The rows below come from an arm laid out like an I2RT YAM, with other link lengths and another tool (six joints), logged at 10 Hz.
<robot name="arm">
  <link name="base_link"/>
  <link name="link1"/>
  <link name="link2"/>
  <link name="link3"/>
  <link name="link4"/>
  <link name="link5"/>
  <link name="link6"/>
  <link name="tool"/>
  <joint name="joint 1" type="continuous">
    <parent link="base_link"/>
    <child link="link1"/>
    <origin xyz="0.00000 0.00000 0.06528" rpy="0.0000 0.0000 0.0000"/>
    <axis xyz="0 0 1"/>
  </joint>
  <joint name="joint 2" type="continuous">
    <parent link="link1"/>
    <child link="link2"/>
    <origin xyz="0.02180 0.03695 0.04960" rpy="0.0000 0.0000 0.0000"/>
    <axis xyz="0 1 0"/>
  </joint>
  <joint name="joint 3" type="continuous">
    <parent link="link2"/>
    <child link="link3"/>
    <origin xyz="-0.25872 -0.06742 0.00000" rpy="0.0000 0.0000 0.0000"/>
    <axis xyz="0 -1 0"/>
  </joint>
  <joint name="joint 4" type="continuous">
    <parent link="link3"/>
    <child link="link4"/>
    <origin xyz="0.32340 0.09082 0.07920" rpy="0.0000 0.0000 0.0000"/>
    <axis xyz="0 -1 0"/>
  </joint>
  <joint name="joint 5" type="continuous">
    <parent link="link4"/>
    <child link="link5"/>
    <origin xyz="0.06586 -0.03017 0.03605" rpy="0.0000 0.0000 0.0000"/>
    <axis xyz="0 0 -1"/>
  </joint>
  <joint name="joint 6" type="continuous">
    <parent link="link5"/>
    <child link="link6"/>
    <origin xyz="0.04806 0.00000 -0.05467" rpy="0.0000 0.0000 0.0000"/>
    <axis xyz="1 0 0"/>
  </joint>
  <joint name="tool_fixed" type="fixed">
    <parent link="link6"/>
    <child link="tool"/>
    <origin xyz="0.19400 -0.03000 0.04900" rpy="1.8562 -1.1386 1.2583"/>
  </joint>
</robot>
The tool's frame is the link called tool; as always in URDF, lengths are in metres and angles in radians. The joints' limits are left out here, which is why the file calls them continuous.
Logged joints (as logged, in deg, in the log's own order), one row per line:
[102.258, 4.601, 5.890, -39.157, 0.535, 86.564]
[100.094, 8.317, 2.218, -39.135, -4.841, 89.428]
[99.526, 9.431, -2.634, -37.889, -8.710, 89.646]
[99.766, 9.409, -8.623, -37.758, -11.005, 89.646]
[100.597, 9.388, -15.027, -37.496, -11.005, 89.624]
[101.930, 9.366, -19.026, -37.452, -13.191, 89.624]
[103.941, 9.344, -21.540, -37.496, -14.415, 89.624]
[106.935, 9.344, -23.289, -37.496, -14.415, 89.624]
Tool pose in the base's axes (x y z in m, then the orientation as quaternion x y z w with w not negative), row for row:
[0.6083, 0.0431, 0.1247, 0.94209, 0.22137, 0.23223, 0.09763]
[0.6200, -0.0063, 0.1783, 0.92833, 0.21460, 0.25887, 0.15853]
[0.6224, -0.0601, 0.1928, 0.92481, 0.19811, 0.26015, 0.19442]
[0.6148, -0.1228, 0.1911, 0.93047, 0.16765, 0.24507, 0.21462]
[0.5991, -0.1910, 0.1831, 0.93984, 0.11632, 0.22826, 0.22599]
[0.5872, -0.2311, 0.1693, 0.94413, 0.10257, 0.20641, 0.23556]
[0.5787, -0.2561, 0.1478, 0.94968, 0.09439, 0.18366, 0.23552]
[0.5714, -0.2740, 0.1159, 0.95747, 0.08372, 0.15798, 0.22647]
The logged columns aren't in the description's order. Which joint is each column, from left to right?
Columns, left to right: joint 2, joint 5, joint 1, joint 4, joint 6, joint 3.
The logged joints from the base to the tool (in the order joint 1, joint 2, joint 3, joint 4, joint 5, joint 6), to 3 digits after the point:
[5.890, 102.258, 86.564, -39.157, 4.601, 0.535]
[2.218, 100.094, 89.428, -39.135, 8.317, -4.841]
[-2.634, 99.526, 89.646, -37.889, 9.431, -8.710]
[-8.623, 99.766, 89.646, -37.758, 9.409, -11.005]
[-15.027, 100.597, 89.624, -37.496, 9.388, -11.005]
[-19.026, 101.930, 89.624, -37.452, 9.366, -13.191]
[-21.540, 103.941, 89.624, -37.496, 9.344, -14.415]
[-23.289, 106.935, 89.624, -37.496, 9.344, -14.415]

